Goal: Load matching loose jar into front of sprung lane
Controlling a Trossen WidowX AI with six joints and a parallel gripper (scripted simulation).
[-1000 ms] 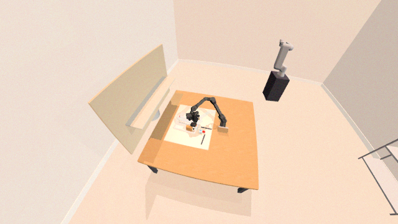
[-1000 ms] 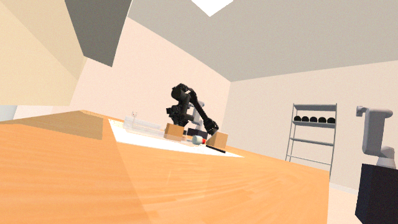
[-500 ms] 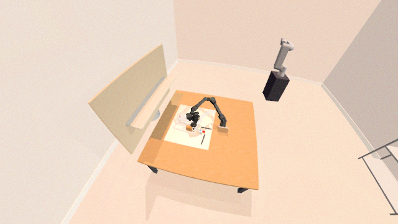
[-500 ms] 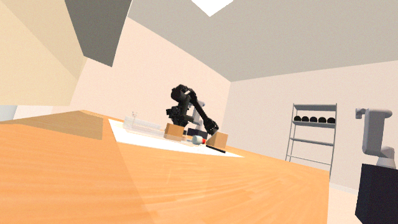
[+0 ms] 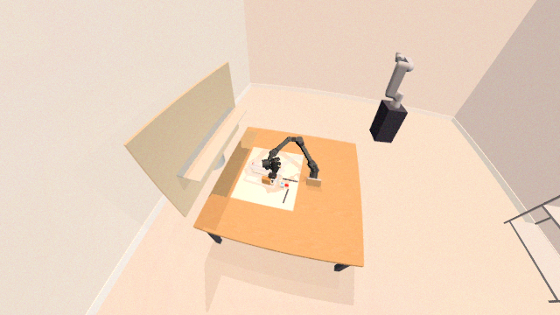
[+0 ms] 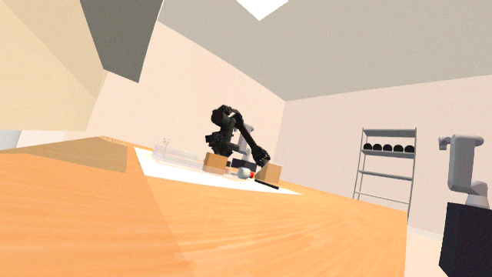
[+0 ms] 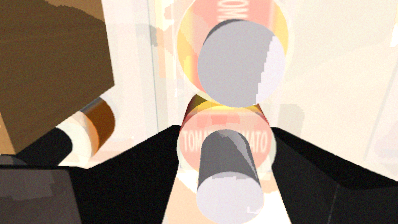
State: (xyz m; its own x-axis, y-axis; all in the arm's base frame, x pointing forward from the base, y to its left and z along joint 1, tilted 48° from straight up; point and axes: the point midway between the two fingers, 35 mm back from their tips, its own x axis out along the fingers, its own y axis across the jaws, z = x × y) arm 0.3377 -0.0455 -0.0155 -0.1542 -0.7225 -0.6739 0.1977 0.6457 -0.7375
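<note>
The brown box lies 7 cm to the left of my gripper tip, 7 cm ahead of it and 1 cm above it. The rest, counted from my gripper tip: sprung lane unit 14 cm ahead, 5 cm to the right, 1 cm below.
</note>
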